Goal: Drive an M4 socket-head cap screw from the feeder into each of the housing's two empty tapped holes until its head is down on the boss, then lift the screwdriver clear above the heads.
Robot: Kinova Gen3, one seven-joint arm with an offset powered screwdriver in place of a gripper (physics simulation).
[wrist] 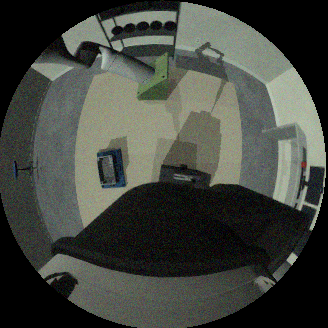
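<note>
The housing (107, 169) is a grey open box in a blue fixture (120, 172), left of centre on the tan table top. The feeder (167, 173) is a dark block with a pale metal strip on its top, right of the housing. My screwdriver's large black body (170, 225) fills the lower middle and covers the feeder's near side. Its slim dark nose (193, 178) shows faintly against the feeder, well to the right of the housing. The bit's end, any screw on it and its height over the feeder cannot be made out. The tapped holes are too small to tell.
A green wedge-shaped mount (161, 90) stands at the table's far side, with the pale arm link (125, 66) reaching to it. A dark shelf rack (177, 35) stands behind. A white frame (301, 142) is at the right. Arm shadows cross the table.
</note>
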